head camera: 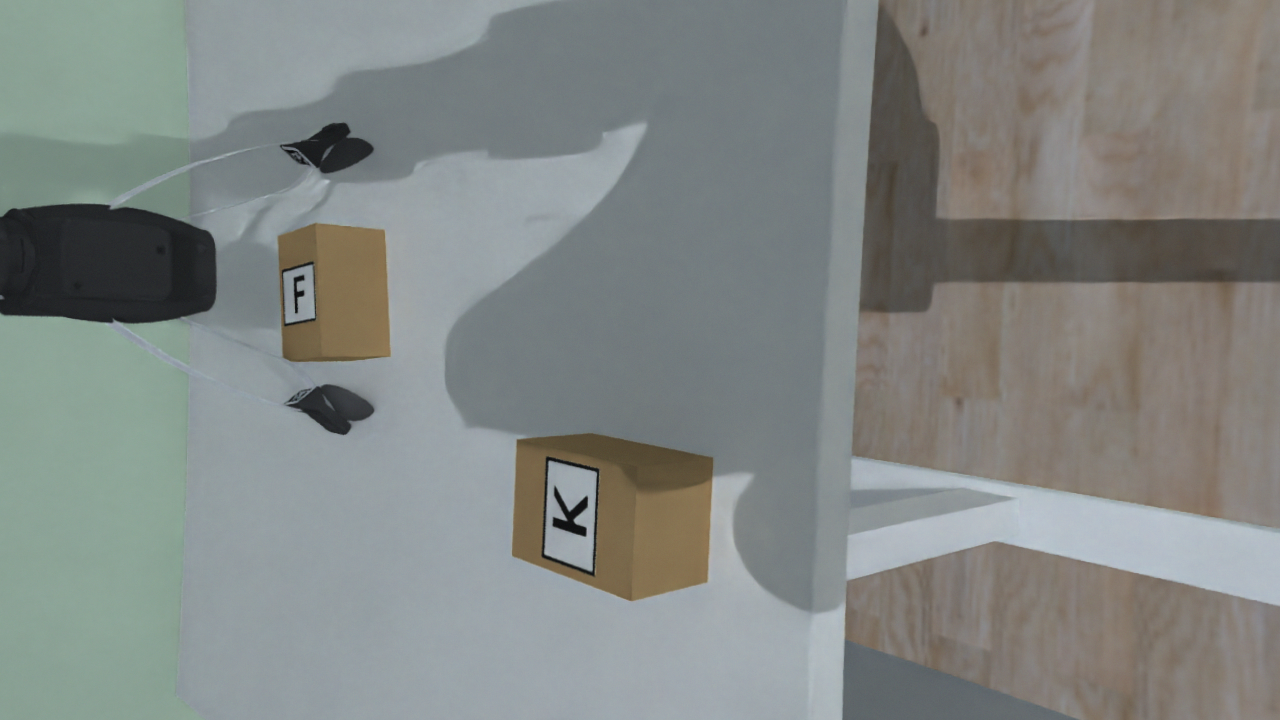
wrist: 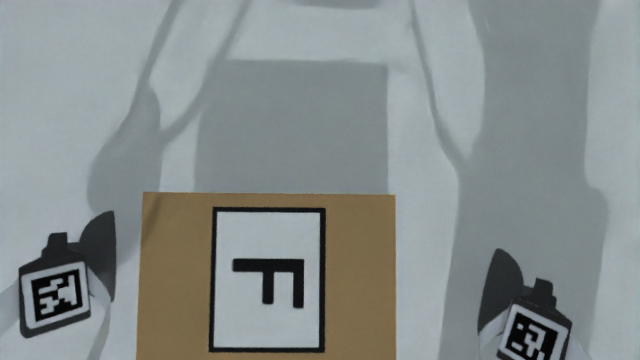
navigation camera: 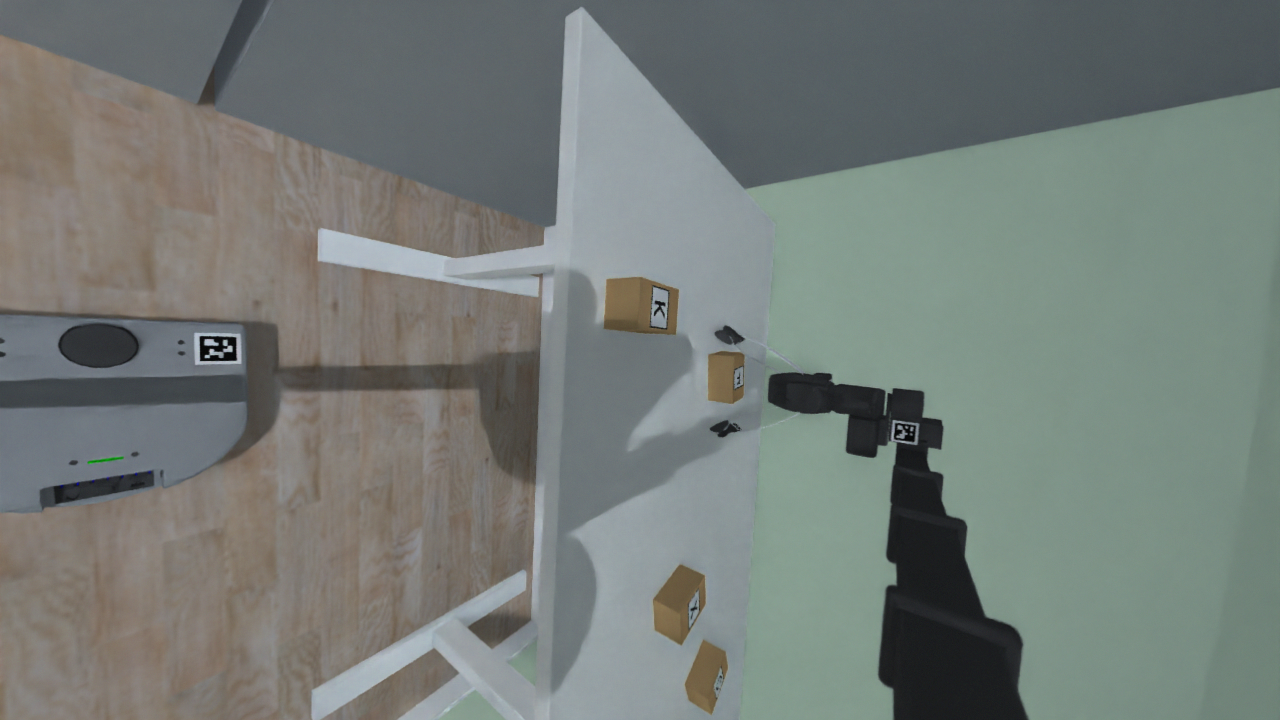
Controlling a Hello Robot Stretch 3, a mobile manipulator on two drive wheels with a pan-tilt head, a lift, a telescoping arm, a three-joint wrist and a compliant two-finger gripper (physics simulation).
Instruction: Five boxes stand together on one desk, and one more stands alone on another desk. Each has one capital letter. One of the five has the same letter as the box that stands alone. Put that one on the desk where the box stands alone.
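Places are measured from the robot's base along level axes (x right, y up, z back), in centimetres.
Pixels of known places: gripper, fingertip midpoint: (head camera: pixel 366 281) (wrist: pixel 304 260) (navigation camera: pixel 714 380); robot's base, origin of the base link: (navigation camera: pixel 101 343).
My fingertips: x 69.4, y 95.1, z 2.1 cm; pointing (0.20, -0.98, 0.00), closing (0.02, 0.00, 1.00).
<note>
For each thing: its top centre in the pictures, then the offset to it from my fingertips. Level surfaces: height alone.
- brown box with the letter F, middle of its top: (wrist: pixel 267 279) (head camera: pixel 298 294) (navigation camera: pixel 738 377) dy +5.0, dx +0.0, dz -1.2 cm
- white desk, its level: dy -0.1 cm
- box with the letter K, middle of its top: (head camera: pixel 569 514) (navigation camera: pixel 660 308) dy +5.0, dx -30.0, dz -11.6 cm
- wooden floor, its level: dy -95.1 cm
A brown box with the letter F (head camera: pixel 353 313) (navigation camera: pixel 720 377) (wrist: pixel 175 300) stands on the white desk (head camera: pixel 358 582) (navigation camera: pixel 626 170) (wrist: pixel 45 100). My gripper (head camera: pixel 348 282) (navigation camera: pixel 726 381) (wrist: pixel 304 260) is open, with one finger on each side of the F box and a gap on both sides. The box with the letter K (head camera: pixel 671 528) (navigation camera: pixel 624 304) stands nearer the desk's front edge. In the navigation view, two more boxes stand farther along the desk, one (navigation camera: pixel 675 604) with a letter like X or Y and one (navigation camera: pixel 705 677) with an unreadable letter. The lone box does not show.
A green wall (head camera: pixel 89 492) (navigation camera: pixel 1029 268) rises behind the desk, and a grey wall (navigation camera: pixel 402 80) stands past its end. White desk legs (head camera: pixel 1118 514) (navigation camera: pixel 384 253) stand on the wooden floor (navigation camera: pixel 375 501). My base (navigation camera: pixel 134 411) is in front of the desk.
</note>
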